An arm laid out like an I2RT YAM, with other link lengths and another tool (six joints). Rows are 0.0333 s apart.
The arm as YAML. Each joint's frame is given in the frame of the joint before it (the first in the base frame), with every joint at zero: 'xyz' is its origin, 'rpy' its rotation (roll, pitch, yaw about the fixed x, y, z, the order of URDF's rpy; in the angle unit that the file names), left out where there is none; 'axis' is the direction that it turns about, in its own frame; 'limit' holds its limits. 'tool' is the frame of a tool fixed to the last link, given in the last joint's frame.
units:
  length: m
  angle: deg
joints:
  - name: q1
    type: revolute
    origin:
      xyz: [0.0, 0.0, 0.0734]
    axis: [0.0, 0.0, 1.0]
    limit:
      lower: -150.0
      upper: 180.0
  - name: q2
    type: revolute
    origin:
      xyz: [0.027, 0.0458, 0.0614]
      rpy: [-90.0, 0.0, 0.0]
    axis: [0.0, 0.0, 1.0]
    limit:
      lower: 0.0
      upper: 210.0
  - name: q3
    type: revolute
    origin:
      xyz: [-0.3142, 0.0, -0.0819]
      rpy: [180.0, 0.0, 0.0]
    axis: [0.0, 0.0, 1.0]
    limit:
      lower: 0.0
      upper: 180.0
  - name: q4
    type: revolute
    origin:
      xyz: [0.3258, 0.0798, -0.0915]
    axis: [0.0, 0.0, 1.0]
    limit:
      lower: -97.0
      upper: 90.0
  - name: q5
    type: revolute
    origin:
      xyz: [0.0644, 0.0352, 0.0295]
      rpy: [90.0, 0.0, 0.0]
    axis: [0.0, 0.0, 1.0]
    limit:
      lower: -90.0
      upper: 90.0
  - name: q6
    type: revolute
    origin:
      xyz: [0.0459, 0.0, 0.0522]
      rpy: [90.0, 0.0, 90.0]
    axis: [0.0, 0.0, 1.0]
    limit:
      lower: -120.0
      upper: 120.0
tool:
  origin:
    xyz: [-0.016, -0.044, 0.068]
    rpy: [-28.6, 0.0, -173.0]
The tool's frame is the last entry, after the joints.
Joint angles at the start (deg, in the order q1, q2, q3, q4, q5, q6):
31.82 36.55 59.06 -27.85 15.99 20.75
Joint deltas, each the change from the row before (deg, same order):
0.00 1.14 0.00 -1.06 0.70 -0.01
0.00 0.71 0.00 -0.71 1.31 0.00
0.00 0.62 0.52 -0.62 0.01 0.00
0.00 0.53 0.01 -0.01 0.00 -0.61
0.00 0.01 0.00 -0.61 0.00 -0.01
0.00 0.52 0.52 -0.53 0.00 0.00
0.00 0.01 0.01 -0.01 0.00 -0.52
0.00 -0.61 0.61 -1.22 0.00 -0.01
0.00 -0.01 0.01 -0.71 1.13 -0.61
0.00 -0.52 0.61 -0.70 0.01 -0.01
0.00 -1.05 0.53 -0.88 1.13 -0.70
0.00 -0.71 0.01 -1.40 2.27 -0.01
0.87 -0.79 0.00 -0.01 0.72 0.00
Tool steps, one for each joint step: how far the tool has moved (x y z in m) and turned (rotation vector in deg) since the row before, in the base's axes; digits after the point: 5 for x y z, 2 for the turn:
0.00721 0.00291 -0.00714 -1.24 1.83 -0.69
0.00480 0.00006 -0.00458 -0.91 1.11 -1.30
0.00211 0.00129 -0.00003 -0.38 0.61 -0.01
0.00289 0.00235 -0.00192 -0.86 0.31 0.10
0.00004 0.00003 -0.00190 -0.34 0.52 0.00
0.00152 0.00094 0.00057 -0.28 0.45 0.00
-0.00007 0.00043 -0.00002 -0.50 -0.11 0.10
-0.00525 -0.00325 0.00332 -0.01 0.00 0.00
0.00027 -0.00178 -0.00195 -1.14 0.33 -0.99
-0.00476 -0.00297 0.00448 0.22 -0.37 -0.01
-0.00734 -0.00642 0.00511 -0.49 -0.85 -0.98
-0.00337 -0.00705 -0.00152 -0.75 0.34 -2.22
-0.00582 -0.00149 0.00258 0.30 -0.73 0.16

